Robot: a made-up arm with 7 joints. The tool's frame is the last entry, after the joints. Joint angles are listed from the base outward.
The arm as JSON. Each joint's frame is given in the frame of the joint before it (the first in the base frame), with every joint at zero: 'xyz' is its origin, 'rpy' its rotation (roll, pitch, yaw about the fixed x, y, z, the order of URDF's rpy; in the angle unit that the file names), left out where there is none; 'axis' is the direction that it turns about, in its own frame. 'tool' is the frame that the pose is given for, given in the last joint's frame.
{
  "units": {
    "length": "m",
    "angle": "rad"
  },
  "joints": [
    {
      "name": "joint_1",
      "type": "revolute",
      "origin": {
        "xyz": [
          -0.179,
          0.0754,
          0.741
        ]
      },
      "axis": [
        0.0,
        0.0,
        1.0
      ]
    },
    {
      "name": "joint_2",
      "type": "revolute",
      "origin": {
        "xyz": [
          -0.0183,
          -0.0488,
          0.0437
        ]
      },
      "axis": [
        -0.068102,
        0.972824,
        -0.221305
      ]
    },
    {
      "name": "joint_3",
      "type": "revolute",
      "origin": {
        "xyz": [
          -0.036,
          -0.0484,
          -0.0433
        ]
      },
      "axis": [
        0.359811,
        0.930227,
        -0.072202
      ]
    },
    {
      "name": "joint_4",
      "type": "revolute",
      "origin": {
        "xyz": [
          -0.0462,
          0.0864,
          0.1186
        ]
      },
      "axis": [
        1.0,
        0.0,
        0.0
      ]
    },
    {
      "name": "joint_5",
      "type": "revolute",
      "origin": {
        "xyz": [
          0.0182,
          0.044,
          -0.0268
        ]
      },
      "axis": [
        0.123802,
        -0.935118,
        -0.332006
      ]
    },
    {
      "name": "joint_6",
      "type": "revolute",
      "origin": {
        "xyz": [
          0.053,
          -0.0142,
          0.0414
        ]
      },
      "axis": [
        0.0,
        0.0,
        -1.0
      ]
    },
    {
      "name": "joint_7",
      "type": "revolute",
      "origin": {
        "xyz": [
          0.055,
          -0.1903,
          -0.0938
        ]
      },
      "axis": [
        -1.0,
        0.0,
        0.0
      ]
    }
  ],
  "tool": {
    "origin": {
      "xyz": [
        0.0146,
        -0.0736,
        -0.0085
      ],
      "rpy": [
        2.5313,
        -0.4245,
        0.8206
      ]
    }
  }
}
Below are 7 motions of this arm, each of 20 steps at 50 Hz.
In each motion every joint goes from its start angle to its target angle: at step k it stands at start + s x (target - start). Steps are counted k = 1, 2, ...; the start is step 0. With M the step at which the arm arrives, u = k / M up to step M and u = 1 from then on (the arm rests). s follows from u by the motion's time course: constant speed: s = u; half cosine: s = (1 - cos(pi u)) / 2; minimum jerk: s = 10 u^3 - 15 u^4 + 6 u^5.
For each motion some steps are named. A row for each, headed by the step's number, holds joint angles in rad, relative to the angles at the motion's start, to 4 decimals.
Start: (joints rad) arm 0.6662 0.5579 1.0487 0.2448 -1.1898 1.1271 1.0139
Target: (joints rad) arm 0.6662 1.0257 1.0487 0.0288 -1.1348 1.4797 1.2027
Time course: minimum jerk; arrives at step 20
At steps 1, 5, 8, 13, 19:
1: 0.0000 0.0005 0.0000 -0.0003 0.0001 0.0004 0.0002
5: 0.0000 0.0484 0.0000 -0.0224 0.0057 0.0365 0.0195
8: 0.0000 0.1485 0.0000 -0.0686 0.0175 0.1119 0.0599
13: 0.0000 0.3578 0.0000 -0.1652 0.0421 0.2697 0.1444
19: 0.0000 0.4673 0.0000 -0.2157 0.0549 0.3522 0.1886

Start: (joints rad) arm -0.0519 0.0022 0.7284 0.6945 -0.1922 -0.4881 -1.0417
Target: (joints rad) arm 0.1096 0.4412 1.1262 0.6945 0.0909 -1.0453 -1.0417
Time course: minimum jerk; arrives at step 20
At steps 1, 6, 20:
1: 0.0002 0.0005 0.0005 0.0000 0.0003 -0.0006 0.0000
6: 0.0263 0.0716 0.0649 0.0000 0.0462 -0.0909 0.0000
20: 0.1615 0.4390 0.3978 0.0000 0.2831 -0.5572 0.0000

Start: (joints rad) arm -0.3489 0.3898 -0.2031 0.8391 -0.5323 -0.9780 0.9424
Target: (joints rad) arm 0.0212 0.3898 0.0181 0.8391 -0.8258 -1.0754 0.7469
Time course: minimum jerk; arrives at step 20
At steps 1, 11, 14, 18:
1: 0.0004 0.0000 0.0003 0.0000 -0.0003 -0.0001 -0.0002
11: 0.2195 0.0000 0.1312 0.0000 -0.1741 -0.0578 -0.1160
14: 0.3097 0.0000 0.1851 0.0000 -0.2456 -0.0815 -0.1636
18: 0.3669 0.0000 0.2193 0.0000 -0.2910 -0.0966 -0.1938

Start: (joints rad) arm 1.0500 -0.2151 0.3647 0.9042 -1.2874 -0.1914 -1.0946
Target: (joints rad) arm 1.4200 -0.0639 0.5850 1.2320 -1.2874 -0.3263 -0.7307
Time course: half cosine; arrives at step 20
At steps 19, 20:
19: 0.3677 0.1503 0.2189 0.3258 0.0000 -0.1341 0.3617
20: 0.3700 0.1512 0.2203 0.3278 0.0000 -0.1349 0.3639

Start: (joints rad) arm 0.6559 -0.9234 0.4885 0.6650 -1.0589 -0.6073 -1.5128
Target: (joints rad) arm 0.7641 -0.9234 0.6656 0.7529 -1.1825 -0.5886 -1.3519
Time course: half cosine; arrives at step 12
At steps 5, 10, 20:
5: 0.0401 0.0000 0.0656 0.0326 -0.0458 0.0069 0.0596
10: 0.1010 0.0000 0.1652 0.0820 -0.1153 0.0174 0.1501
20: 0.1082 0.0000 0.1771 0.0879 -0.1236 0.0187 0.1609

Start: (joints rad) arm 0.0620 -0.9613 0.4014 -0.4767 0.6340 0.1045 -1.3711
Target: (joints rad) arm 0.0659 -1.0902 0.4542 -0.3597 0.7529 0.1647 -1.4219
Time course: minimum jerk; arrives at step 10
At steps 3, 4, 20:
3: 0.0006 -0.0210 0.0086 0.0191 0.0194 0.0098 -0.0083
4: 0.0012 -0.0409 0.0168 0.0371 0.0377 0.0191 -0.0161
20: 0.0039 -0.1289 0.0528 0.1170 0.1189 0.0602 -0.0508

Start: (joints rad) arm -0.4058 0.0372 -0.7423 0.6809 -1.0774 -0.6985 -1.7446
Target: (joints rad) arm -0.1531 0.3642 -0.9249 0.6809 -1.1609 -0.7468 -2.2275
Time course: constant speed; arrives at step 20
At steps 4, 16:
4: 0.0505 0.0654 -0.0365 0.0000 -0.0167 -0.0097 -0.0966
16: 0.2022 0.2616 -0.1461 0.0000 -0.0668 -0.0386 -0.3863

